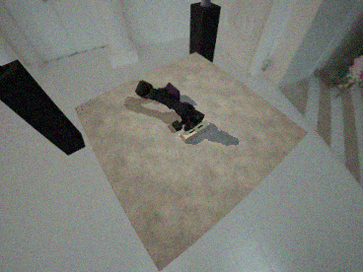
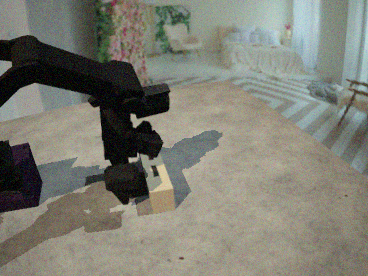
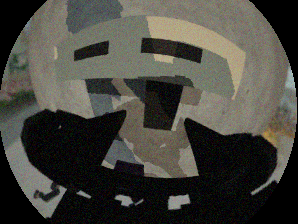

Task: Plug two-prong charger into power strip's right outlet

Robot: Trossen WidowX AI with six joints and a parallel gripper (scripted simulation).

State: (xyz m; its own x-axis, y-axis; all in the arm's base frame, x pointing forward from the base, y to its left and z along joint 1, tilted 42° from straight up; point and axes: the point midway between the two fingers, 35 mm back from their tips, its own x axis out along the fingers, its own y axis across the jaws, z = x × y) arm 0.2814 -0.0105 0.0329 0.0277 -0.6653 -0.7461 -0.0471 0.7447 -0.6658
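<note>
The charger is 40 mm ahead of my gripper tip and 10 mm above it.
</note>
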